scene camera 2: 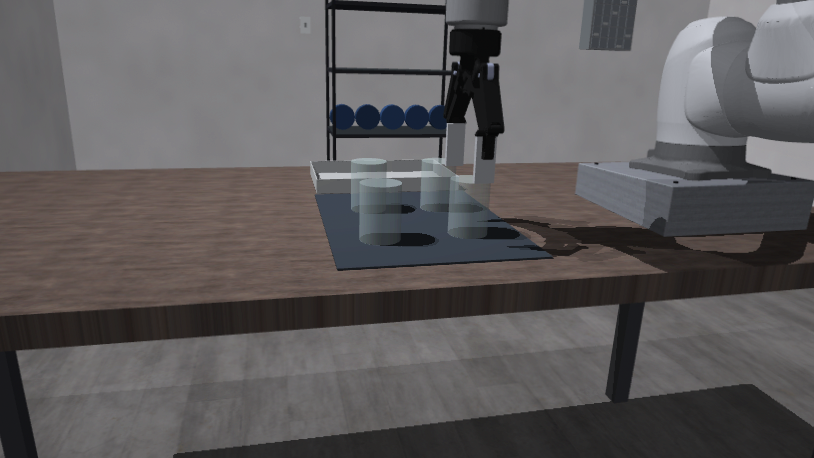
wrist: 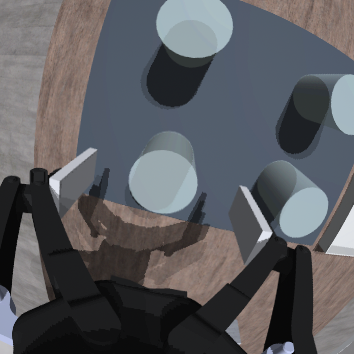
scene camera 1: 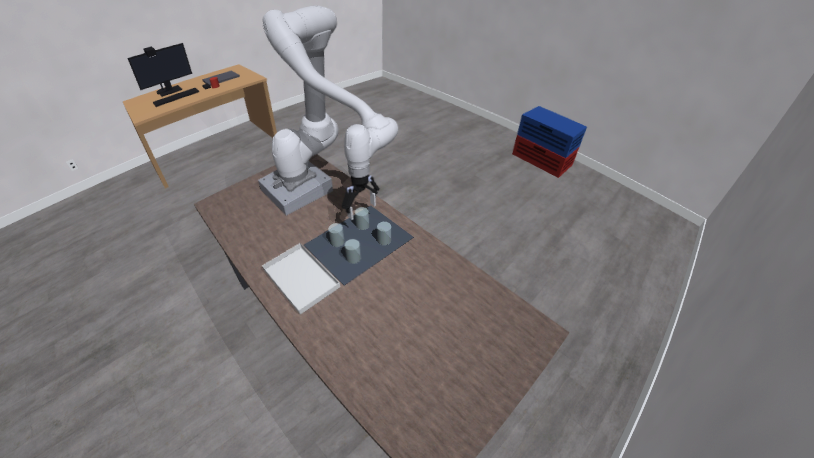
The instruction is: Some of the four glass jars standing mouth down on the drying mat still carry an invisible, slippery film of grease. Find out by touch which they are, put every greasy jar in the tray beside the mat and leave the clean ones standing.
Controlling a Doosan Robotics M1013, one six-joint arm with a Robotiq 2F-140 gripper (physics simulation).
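Places are measured from the arm's base along level axes (x ahead, y left, z up), in millimetres.
Pixels of known places: gripper, fingertip midpoint: (scene camera 2: 467,173) (wrist: 164,182) (scene camera 1: 362,211); arm's base, origin of the base link: (scene camera 2: 696,171) (scene camera 1: 294,177).
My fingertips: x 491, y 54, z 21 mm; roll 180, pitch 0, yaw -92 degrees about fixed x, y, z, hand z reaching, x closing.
Note:
For each thing: its top centre in the pictures, then the offset to it from my fingertips. "spot": a spot on its surface instead. Level surfaces: height alone.
- arm-side jar, middle of its top: (wrist: 162,183) (scene camera 2: 470,179) (scene camera 1: 361,211) 5 mm back, 2 mm left, 8 mm down
- dark drying mat, its level: 97 mm down
- tray side, surface spot: (wrist: 344,105) spot: 132 mm ahead, 229 mm right, 97 mm down
- white tray, middle of its top: (scene camera 2: 381,168) (scene camera 1: 299,273) 43 mm ahead, 401 mm right, 70 mm down
- wooden table, its level: 100 mm down
My gripper (scene camera 1: 362,206) (scene camera 2: 469,165) (wrist: 164,182) is open wide and empty. Its white pads stand apart on opposite sides of the arm-side jar (scene camera 1: 362,219) (scene camera 2: 466,213) (wrist: 163,181), near the height of its top. That jar stands upright on the dark drying mat (scene camera 1: 343,274) (scene camera 2: 352,256) (wrist: 240,125). Three more pale glass jars stand on it: one by the tray (scene camera 1: 335,235) (scene camera 2: 433,190) (wrist: 304,212), one farther along the tray side (scene camera 1: 352,251) (scene camera 2: 367,185) (wrist: 344,105), and one opposite it (scene camera 1: 384,233) (scene camera 2: 380,213) (wrist: 194,25). Grease cannot be seen.
The white tray (scene camera 1: 300,279) (scene camera 2: 335,185) (wrist: 345,237) lies beside the mat and holds no jar. The jar by the tray is close outside one pad in the wrist view. The arm's grey base block (scene camera 1: 296,196) (scene camera 2: 620,199) stands on the wooden table (scene camera 1: 421,341) (scene camera 2: 170,239).

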